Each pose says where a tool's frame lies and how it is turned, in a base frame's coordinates. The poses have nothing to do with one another.
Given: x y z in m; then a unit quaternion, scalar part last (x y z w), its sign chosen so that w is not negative.
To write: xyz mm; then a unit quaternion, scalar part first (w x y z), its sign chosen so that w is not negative. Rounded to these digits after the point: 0 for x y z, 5 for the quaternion.
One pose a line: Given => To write
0.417, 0.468, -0.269, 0.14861, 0.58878, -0.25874, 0.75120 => 417, 468, -269, 0.75120, 0.14861, 0.58878, -0.25874
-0.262, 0.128, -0.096, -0.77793, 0.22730, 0.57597, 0.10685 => -262, 128, -96, 0.10685, -0.77793, 0.22730, 0.57597
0.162, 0.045, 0.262, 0.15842, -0.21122, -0.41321, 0.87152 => 162, 45, 262, 0.87152, 0.15842, -0.21122, -0.41321
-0.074, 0.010, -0.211, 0.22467, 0.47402, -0.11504, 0.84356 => -74, 10, -211, 0.84356, 0.22467, 0.47402, -0.11504
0.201, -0.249, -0.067, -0.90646, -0.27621, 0.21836, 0.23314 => 201, -249, -67, 0.23314, -0.90646, -0.27621, 0.21836
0.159, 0.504, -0.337, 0.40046, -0.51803, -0.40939, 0.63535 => 159, 504, -337, 0.63535, 0.40046, -0.51803, -0.40939
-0.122, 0.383, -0.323, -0.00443, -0.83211, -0.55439, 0.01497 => -122, 383, -323, 0.01497, -0.00443, -0.83211, -0.55439
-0.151, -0.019, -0.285, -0.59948, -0.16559, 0.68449, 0.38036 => -151, -19, -285, 0.38036, -0.59948, -0.16559, 0.68449
